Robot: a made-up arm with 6 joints.
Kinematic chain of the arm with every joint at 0, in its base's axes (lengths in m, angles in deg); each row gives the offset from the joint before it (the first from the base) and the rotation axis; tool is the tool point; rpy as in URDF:
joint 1: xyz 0 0 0.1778 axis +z
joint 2: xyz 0 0 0 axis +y
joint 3: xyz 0.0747 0 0.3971 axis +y
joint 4: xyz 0.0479 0 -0.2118 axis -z
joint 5: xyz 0 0 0 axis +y
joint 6: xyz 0.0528 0 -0.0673 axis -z
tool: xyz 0 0 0 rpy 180 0 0
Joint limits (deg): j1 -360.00..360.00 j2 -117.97..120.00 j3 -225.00..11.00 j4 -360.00..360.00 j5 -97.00..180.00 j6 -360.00..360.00
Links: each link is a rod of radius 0.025 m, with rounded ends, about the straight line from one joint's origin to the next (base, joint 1, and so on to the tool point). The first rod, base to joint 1, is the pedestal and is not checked.
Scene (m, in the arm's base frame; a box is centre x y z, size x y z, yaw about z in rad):
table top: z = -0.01
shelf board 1: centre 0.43 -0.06 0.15 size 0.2 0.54 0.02 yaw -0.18
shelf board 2: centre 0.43 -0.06 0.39 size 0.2 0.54 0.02 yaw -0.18
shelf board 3: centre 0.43 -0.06 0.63 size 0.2 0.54 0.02 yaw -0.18
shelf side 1: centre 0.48 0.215 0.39 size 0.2 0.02 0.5 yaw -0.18
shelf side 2: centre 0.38 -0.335 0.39 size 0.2 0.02 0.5 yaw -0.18
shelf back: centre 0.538 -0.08 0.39 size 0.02 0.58 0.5 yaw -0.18
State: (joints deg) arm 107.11 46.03 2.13 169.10 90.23 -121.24
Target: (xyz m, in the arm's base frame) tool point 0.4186 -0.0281 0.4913
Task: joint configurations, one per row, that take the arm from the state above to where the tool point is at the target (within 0.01 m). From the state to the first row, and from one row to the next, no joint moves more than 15 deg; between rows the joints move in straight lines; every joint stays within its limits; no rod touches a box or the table.
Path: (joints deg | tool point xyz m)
1: 92.24 37.36 -2.60 171.51 91.49 -121.24 | -0.0197 0.2450 0.1662
2: 77.36 28.69 -7.34 173.92 92.75 -121.24 | 0.0519 0.2653 0.2042
3: 62.49 20.01 -12.07 176.32 94.01 -121.24 | 0.1288 0.2572 0.2517
4: 47.61 11.34 -16.80 178.73 95.27 -121.24 | 0.1978 0.2190 0.3068
5: 32.74 2.67 -21.53 181.14 96.53 -121.24 | 0.2450 0.1558 0.3672
6: 17.87 -6.00 -26.27 183.55 97.78 -121.24 | 0.2600 0.0790 0.4298
7: 2.99 -14.68 -31.00 185.96 99.04 -121.24 | 0.2384 0.0047 0.4913
8: 1.13 -6.20 -41.14 186.27 99.87 -121.24 | 0.3002 -0.0023 0.5000
9: -0.73 2.28 -51.29 186.59 100.70 -121.24 | 0.3608 -0.0133 0.4999
10: -2.58 10.76 -61.43 186.91 101.53 -121.24 | 0.4186 -0.0281 0.4913

